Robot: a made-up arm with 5 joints.
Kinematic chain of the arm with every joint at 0, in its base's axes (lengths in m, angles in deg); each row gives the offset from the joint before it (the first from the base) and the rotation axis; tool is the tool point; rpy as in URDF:
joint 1: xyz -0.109 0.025 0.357 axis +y
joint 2: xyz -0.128 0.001 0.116 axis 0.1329 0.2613 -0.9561
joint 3: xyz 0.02 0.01 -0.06 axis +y
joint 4: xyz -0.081 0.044 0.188 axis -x
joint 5: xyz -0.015 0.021 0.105 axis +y
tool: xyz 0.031 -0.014 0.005 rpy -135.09 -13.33 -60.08
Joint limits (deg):
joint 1: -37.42..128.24
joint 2: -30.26..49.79
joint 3: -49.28..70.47
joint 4: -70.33..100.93
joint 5: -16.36..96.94
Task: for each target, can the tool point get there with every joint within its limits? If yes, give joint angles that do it. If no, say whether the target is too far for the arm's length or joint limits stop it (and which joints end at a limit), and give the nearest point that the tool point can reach.
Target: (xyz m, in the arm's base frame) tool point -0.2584 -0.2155 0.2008
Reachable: no: joint limits stop it (at a limit: joint 1, joint 2, joint 3, joint 5) | nearest point -0.0715 -0.1482 0.1625 | short by 0.202 m
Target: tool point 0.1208 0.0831 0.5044
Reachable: yes | joints 53.10 33.70 30.25 63.68 50.78
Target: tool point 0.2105 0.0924 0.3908
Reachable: yes | joints 84.93 -0.29 35.38 3.03 41.20
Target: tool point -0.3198 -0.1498 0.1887
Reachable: no: joint limits stop it (at a limit: joint 1, joint 2, joint 3, joint 4, joint 5) | nearest point -0.4138 -0.0862 0.2556 | short by 0.132 m
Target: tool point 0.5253 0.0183 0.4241
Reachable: no: too far | nearest point 0.3210 0.0313 0.4183 | short by 0.205 m
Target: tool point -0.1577 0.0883 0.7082
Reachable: yes | joints 7.23 12.34 11.44 7.80 34.71
